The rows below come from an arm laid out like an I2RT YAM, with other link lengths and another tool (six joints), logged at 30 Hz.
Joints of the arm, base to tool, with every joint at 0 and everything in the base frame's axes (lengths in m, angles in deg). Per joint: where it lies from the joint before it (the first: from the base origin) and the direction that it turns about. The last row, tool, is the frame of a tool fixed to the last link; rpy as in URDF.
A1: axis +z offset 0 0 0.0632
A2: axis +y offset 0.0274 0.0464 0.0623
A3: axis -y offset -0.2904 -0.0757 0
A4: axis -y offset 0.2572 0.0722 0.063
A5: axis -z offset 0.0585 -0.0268 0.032
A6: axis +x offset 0.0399 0 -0.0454
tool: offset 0.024 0.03 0.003 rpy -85.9 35.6 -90
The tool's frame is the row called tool.
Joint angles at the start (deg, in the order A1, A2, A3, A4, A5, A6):
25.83, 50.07, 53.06, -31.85, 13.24, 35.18
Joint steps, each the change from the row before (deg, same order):
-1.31, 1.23, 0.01, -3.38, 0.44, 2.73
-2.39, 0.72, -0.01, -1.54, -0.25, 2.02
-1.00, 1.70, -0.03, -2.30, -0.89, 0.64
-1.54, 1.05, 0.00, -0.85, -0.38, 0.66
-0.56, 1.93, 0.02, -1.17, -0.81, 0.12
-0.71, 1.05, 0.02, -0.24, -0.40, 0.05
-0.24, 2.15, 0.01, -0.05, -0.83, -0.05
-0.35, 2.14, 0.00, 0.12, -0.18, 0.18
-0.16, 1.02, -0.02, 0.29, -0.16, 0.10
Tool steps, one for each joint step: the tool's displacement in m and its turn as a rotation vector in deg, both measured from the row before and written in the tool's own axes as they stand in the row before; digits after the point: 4 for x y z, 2 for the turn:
0.0081, -0.0014, 0.0081, 0.07, 5.04, 1.96
0.0047, -0.0065, 0.0068, 0.98, 3.08, 2.59
0.0054, 0.0013, 0.0094, -1.09, 3.93, 0.05
0.0024, -0.0033, 0.0071, 0.28, 2.28, 1.07
0.0022, 0.0020, 0.0097, -1.09, 2.90, -0.34
0.0004, -0.0008, 0.0058, -0.21, 1.35, 0.20
-0.0005, 0.0027, 0.0103, -1.14, 1.95, -0.42
-0.0007, 0.0012, 0.0107, -0.41, 2.00, -0.05
-0.0008, 0.0006, 0.0051, -0.23, 0.73, 0.04

